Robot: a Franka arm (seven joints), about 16 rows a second.
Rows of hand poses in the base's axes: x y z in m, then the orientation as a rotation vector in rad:
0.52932, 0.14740, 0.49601, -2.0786, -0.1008, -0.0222
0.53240, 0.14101, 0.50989, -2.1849, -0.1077, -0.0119
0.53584, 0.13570, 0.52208, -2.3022, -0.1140, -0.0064
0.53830, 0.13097, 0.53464, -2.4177, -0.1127, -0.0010
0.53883, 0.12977, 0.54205, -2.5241, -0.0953, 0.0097
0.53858, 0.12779, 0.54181, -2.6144, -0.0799, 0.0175
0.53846, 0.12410, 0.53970, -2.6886, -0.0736, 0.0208
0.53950, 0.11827, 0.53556, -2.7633, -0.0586, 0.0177
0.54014, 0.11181, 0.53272, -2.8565, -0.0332, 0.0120
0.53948, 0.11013, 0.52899, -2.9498, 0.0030, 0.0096
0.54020, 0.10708, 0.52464, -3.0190, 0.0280, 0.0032
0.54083, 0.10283, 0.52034, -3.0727, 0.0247, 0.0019
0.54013, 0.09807, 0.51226, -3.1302, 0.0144, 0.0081
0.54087, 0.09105, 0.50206, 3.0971, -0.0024, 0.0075
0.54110, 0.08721, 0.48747, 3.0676, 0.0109, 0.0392
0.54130, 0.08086, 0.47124, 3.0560, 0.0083, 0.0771
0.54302, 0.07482, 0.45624, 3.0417, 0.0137, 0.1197
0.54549, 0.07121, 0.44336, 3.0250, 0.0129, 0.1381
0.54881, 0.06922, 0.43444, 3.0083, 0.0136, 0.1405
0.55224, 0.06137, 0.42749, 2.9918, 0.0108, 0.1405
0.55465, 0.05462, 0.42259, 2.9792, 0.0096, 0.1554
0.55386, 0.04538, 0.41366, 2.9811, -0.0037, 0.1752
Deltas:
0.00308, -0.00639, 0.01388, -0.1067, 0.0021, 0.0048
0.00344, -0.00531, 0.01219, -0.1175, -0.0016, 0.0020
0.00246, -0.00473, 0.01256, -0.1154, 0.0005, -0.0035
0.00053, -0.00120, 0.00741, -0.1061, 0.0086, -0.0130
-0.00025, -0.00198, -0.00024, -0.0901, 0.0061, -0.0112
-0.00012, -0.00369, -0.00211, -0.0741, 0.0013, -0.0050
0.00104, -0.00583, -0.00414, -0.0744, -0.0019, -0.0118
0.00064, -0.00646, -0.00284, -0.0928, -0.0027, -0.0189
-0.00066, -0.00168, -0.00373, -0.0932, 0.0006, -0.0248
0.00072, -0.00305, -0.00435, -0.0694, -0.0027, -0.0166
0.00063, -0.00425, -0.00430, -0.0537, -0.0005, 0.0025
-0.00070, -0.00476, -0.00808, -0.0574, 0.0042, 0.0070
0.00074, -0.00702, -0.01020, -0.0559, -0.0098, 0.0077
0.00023, -0.00384, -0.01459, -0.0293, -0.0205, 0.0090
0.00020, -0.00635, -0.01623, -0.0108, -0.0250, -0.0009
0.00172, -0.00604, -0.01500, -0.0129, -0.0280, 0.0044
0.00247, -0.00361, -0.01288, -0.0158, -0.0126, -0.0005
0.00332, -0.00199, -0.00892, -0.0166, -0.0021, -0.0001
0.00343, -0.00785, -0.00695, -0.0164, -0.0007, -0.0025
0.00241, -0.00675, -0.00490, -0.0118, -0.0104, -0.0006
-0.00079, -0.00924, -0.00893, 0.0034, -0.0138, -0.0077

